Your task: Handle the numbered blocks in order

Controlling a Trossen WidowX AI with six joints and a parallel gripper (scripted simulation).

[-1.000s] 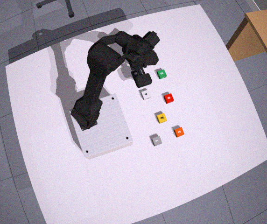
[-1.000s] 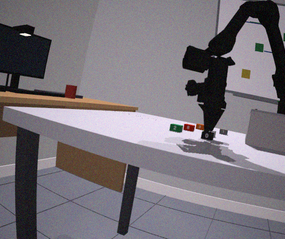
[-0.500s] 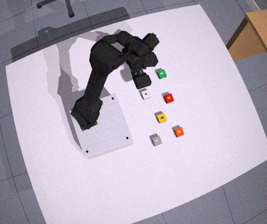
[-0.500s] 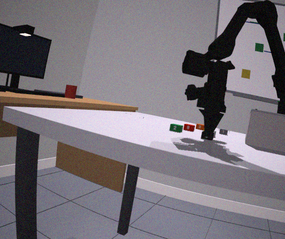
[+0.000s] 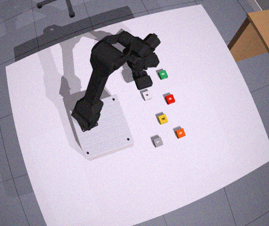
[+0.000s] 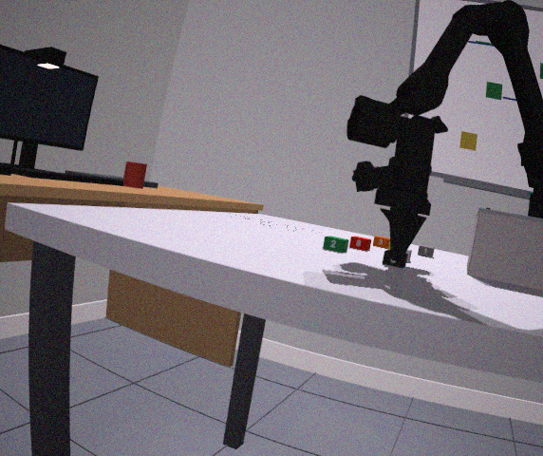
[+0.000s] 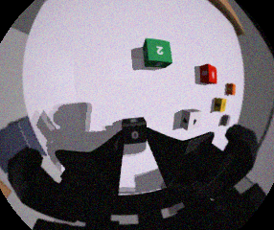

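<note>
The grey block is 50 mm behind my gripper tip and 290 mm to the right of it. From my gripper tip the other things lie so: white block: 100 mm to the right; then green block: 100 mm ahead, 50 mm to the right; then black block: right at my gripper tip.
</note>
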